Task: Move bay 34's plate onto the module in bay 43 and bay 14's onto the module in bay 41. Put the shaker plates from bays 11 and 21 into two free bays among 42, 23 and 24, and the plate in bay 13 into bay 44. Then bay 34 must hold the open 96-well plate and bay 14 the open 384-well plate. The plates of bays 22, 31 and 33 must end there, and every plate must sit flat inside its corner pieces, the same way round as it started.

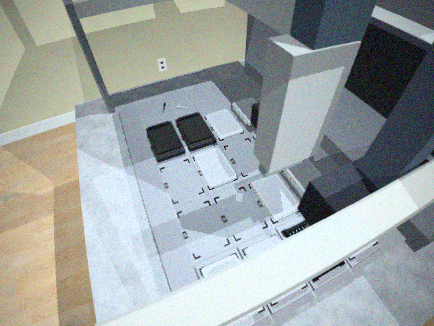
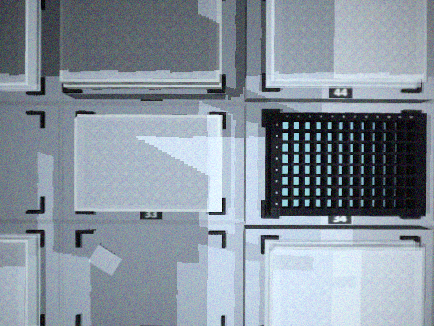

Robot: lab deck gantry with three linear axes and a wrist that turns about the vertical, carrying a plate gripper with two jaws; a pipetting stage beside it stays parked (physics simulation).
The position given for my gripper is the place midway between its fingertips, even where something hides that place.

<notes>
I see my gripper (image 1: 324, 240), a bay 43 module (image 2: 86, 93) and a bay 23 (image 2: 165, 267).
</notes>
